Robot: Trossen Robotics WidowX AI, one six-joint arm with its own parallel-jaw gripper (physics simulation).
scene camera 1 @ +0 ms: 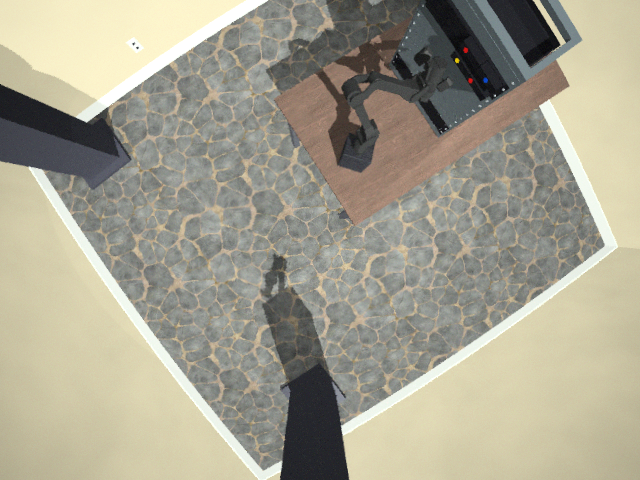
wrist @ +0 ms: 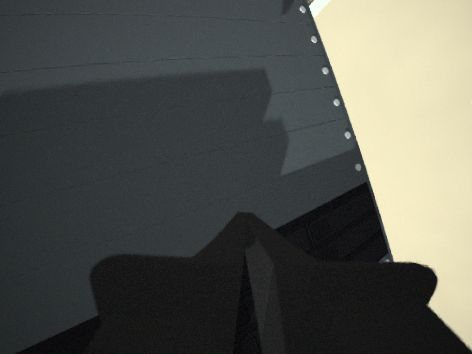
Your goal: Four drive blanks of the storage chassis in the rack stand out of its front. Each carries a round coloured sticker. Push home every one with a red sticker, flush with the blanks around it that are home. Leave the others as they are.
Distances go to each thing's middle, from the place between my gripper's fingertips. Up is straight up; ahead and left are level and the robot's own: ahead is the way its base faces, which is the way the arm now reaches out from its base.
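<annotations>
There is the grey rack (wrist: 134,134), and my gripper is 11 cm above it. My gripper is also 2 cm to the left of the rack and 19 cm short of it.
</annotations>
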